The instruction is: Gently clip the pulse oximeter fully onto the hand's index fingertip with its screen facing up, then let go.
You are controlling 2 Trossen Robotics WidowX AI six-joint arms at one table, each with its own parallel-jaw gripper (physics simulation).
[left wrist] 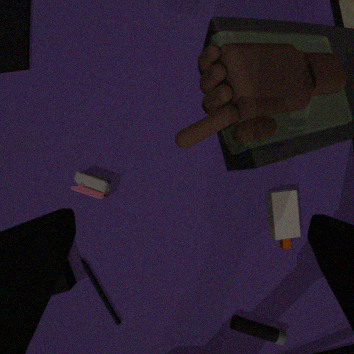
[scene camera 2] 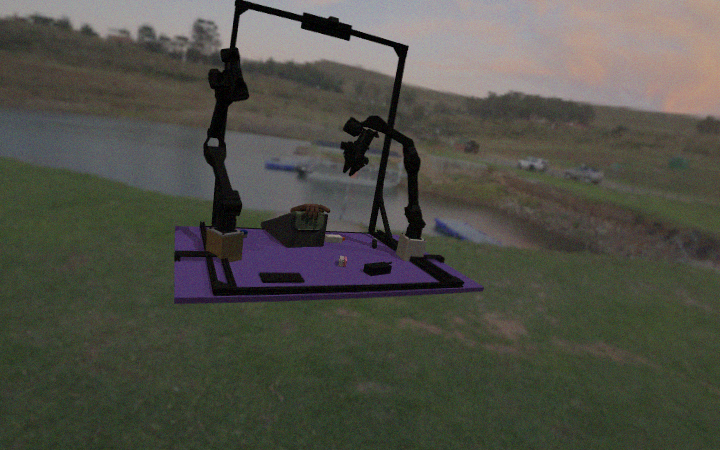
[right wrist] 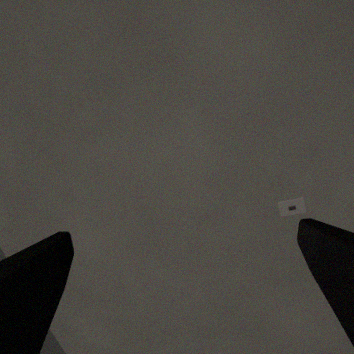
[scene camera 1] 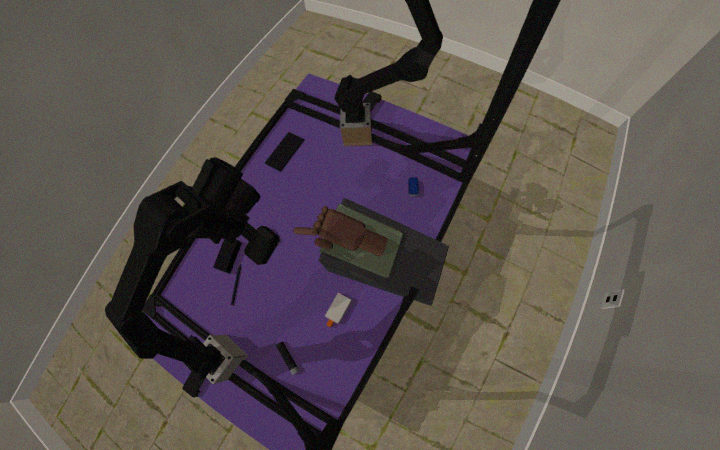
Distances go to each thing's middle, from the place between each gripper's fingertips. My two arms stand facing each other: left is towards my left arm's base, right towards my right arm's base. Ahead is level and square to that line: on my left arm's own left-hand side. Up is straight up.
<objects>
My left gripper is now 4 cm past the index finger (left wrist: pixel 227 114), 6 cm to the left of it and 17 cm above it. The rest, counted from my left hand: white and pink pulse oximeter (left wrist: pixel 89 184) 14 cm ahead, 2 cm to the right, 35 cm below.
My right hand is 19 cm past the index finger, 47 cm to the right of it and 51 cm above it. Also, from my right hand: white and pink pulse oximeter 2 cm behind, 51 cm to the left, 69 cm below.
</objects>
